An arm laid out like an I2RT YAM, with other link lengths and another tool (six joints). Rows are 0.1 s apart.
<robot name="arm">
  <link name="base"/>
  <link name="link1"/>
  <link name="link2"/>
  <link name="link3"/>
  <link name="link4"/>
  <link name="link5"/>
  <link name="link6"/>
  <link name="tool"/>
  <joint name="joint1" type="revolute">
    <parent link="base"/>
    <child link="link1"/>
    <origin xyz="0 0 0.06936" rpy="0 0 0"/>
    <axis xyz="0 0 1"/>
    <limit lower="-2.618" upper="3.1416"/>
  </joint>
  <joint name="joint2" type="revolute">
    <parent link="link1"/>
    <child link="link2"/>
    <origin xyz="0.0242 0.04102 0.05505" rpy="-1.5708 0 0"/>
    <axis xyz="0 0 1"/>
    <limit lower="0" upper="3.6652"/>
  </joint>
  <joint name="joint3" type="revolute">
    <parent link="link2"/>
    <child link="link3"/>
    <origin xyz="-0.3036 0 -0.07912" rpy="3.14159 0 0"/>
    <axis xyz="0 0 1"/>
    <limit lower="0" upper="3.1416"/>
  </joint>
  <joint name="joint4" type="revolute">
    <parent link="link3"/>
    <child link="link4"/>
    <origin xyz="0.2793 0.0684 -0.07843" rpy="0 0 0"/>
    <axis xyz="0 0 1"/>
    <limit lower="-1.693" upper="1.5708"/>
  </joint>
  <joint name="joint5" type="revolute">
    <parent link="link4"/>
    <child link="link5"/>
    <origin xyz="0.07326 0.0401 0.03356" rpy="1.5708 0 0"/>
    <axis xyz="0 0 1"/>
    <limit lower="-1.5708" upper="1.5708"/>
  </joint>
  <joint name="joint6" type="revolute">
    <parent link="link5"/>
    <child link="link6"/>
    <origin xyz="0.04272 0 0.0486" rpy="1.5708 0 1.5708"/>
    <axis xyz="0 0 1"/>
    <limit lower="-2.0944" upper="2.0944"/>
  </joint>
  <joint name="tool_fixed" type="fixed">
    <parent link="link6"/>
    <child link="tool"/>
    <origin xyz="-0.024 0.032 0.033" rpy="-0.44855 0 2.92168"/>
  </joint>
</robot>
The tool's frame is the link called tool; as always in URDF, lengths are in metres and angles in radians.
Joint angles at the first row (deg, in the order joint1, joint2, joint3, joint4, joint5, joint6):
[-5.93, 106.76, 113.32, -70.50, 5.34, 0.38]
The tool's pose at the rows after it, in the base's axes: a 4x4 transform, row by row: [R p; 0 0 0 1], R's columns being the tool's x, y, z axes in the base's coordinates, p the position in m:
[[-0.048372 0.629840 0.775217 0.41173], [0.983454 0.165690 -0.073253 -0.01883], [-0.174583 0.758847 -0.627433 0.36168], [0 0 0 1]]
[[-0.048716 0.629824 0.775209 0.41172], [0.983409 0.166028 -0.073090 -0.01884], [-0.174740 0.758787 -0.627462 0.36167], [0 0 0 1]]
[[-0.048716 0.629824 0.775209 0.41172], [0.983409 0.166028 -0.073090 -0.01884], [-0.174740 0.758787 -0.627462 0.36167], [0 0 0 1]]
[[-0.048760 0.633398 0.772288 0.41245], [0.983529 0.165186 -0.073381 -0.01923], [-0.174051 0.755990 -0.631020 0.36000], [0 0 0 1]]
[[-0.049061 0.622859 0.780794 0.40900], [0.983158 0.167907 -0.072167 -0.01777], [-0.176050 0.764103 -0.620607 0.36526], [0 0 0 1]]
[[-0.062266 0.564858 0.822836 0.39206], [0.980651 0.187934 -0.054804 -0.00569], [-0.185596 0.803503 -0.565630 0.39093], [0 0 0 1]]
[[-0.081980 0.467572 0.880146 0.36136], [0.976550 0.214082 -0.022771 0.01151], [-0.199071 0.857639 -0.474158 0.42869], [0 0 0 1]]
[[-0.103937 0.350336 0.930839 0.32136], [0.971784 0.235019 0.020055 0.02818], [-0.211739 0.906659 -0.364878 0.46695], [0 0 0 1]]
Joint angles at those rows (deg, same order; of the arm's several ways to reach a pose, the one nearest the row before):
[-5.93, 106.76, 113.32, -70.50, 5.34, 0.40]
[-5.93, 106.76, 113.32, -70.50, 5.34, 0.38]
[-5.93, 106.76, 113.32, -70.50, 5.34, 0.38]
[-5.98, 106.96, 113.25, -70.50, 5.34, 0.38]
[-5.82, 106.13, 113.19, -70.50, 5.34, 0.38]
[-4.32, 102.21, 113.19, -70.50, 5.34, 0.40]
[-1.96, 96.07, 113.19, -70.50, 5.34, 0.40]
[0.78, 89.17, 113.19, -70.50, 5.34, 0.38]

